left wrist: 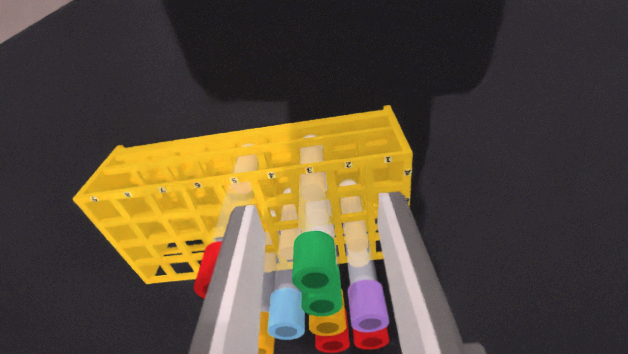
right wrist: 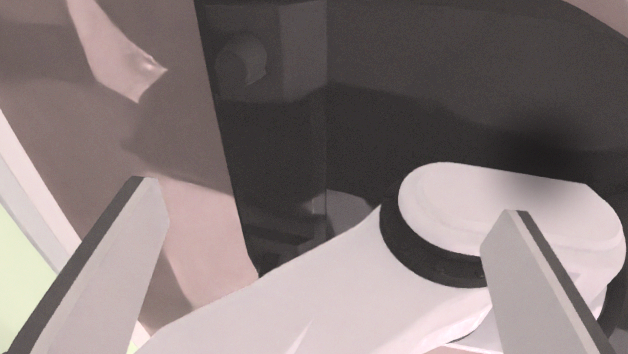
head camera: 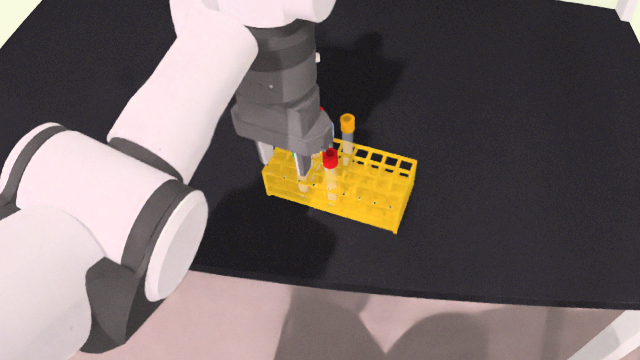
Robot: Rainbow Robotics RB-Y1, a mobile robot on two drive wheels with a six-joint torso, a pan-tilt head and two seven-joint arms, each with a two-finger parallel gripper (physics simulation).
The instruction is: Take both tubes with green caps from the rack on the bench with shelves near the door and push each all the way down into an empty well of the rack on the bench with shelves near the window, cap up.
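Places are measured from the robot's base along level axes (x right, y ahead, z up), in metres.
Pixels of known places: left gripper, fingertip midpoint: (left wrist: 318,215) (head camera: 285,164); right gripper, fingertip midpoint: (right wrist: 331,216).
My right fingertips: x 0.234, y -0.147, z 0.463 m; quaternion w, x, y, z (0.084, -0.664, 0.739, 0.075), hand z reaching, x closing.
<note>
For each thing: its middle in the pictures, then the offset to it from my right fingertips. "spot": a spot on its surface instead. Level surfaces: height alone.
- yellow rack, body centre: (left wrist: 259,200) (head camera: 340,178) dz +0.329, dx -0.295, dy +0.431 m
- purple cap, surface spot: (left wrist: 368,305) spot: dz +0.415, dx -0.357, dy +0.449 m
- red-capped tube, body centre: (left wrist: 237,201) (head camera: 331,180) dz +0.364, dx -0.303, dy +0.399 m
- bench, surface height: dz +0.301 m
A yellow rack (head camera: 406,200) (left wrist: 255,131) stands on the black bench top. Two green-capped tubes stand in it, cap up. The nearer green cap (left wrist: 314,255) is on a tube at column 3 of the lettered rack's edge row; the other green cap (left wrist: 322,303) shows partly behind it. In the head view the left gripper mostly hides the green caps. My left gripper (head camera: 284,167) (left wrist: 318,215) is partly open over the rack, its fingers on either side of the green caps and apart from them. My right gripper (right wrist: 331,216) is wide open and empty, away from the rack.
Close around the green caps are a light blue cap (left wrist: 286,312), a purple cap (left wrist: 368,305) and an orange cap (left wrist: 327,322). A red-capped tube (head camera: 330,159) (left wrist: 207,270) stands beside the left finger. Another orange cap (head camera: 347,123) stands farther back. The bench (head camera: 500,175) extends around the rack.
</note>
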